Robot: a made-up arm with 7 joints.
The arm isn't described. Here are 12 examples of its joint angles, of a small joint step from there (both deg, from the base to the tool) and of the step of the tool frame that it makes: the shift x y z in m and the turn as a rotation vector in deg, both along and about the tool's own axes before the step.
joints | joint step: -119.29 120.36 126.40 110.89 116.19 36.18 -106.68 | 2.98 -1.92 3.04 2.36 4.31 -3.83 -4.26
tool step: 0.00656 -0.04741 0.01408 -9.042 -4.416 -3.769
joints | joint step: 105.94 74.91 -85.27 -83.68 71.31 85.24 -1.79 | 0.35 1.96 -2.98 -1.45 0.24 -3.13 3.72
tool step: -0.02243 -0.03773 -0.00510 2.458 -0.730 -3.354
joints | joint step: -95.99 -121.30 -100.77 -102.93 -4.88 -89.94 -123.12 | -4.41 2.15 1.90 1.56 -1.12 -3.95 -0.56
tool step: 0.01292 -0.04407 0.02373 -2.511 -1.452 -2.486
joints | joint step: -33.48 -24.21 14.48 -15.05 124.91 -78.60 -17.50 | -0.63 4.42 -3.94 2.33 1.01 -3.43 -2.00
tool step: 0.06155 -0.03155 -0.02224 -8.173 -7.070 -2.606
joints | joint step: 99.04 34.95 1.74 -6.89 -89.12 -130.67 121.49 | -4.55 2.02 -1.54 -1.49 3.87 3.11 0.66
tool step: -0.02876 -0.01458 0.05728 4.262 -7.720 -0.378
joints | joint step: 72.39 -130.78 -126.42 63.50 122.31 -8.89 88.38 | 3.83 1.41 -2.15 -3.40 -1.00 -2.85 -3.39
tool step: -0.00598 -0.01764 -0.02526 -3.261 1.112 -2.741
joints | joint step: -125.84 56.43 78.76 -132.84 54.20 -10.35 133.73 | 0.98 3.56 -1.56 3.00 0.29 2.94 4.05
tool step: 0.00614 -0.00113 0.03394 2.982 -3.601 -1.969
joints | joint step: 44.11 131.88 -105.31 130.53 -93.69 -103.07 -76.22 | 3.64 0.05 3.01 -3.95 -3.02 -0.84 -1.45
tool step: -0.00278 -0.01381 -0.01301 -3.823 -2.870 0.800
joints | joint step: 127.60 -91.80 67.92 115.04 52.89 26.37 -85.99 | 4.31 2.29 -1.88 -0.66 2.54 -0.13 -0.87
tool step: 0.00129 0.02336 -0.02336 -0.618 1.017 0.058
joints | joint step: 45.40 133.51 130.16 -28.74 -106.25 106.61 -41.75 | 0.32 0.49 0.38 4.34 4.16 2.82 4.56
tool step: -0.01152 0.00542 0.04546 11.106 -0.716 4.486
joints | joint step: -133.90 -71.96 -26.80 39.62 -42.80 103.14 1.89 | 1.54 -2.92 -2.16 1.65 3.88 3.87 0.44
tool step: -0.01970 0.02995 -0.03523 3.649 2.390 4.565
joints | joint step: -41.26 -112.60 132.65 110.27 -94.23 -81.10 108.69 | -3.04 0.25 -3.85 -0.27 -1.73 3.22 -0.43
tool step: -0.03463 0.02791 0.02097 2.952 -2.116 4.841
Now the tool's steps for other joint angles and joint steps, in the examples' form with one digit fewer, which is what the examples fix.
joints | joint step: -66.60 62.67 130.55 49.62 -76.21 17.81 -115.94 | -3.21 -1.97 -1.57 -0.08 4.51 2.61 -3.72
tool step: 0.0276 -0.0199 -0.0158 -1.40 1.32 -1.76
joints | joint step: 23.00 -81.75 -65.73 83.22 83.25 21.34 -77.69 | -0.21 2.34 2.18 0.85 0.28 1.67 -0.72
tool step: -0.0256 0.0092 -0.0182 -1.14 -0.28 2.50
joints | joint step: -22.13 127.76 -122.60 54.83 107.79 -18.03 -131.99 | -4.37 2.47 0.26 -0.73 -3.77 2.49 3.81
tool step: -0.0366 -0.0011 0.0597 10.05 -4.43 6.20
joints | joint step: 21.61 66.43 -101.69 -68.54 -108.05 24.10 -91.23 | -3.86 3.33 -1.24 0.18 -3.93 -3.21 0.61
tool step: 0.0178 0.0315 0.0250 -3.20 -2.80 4.39
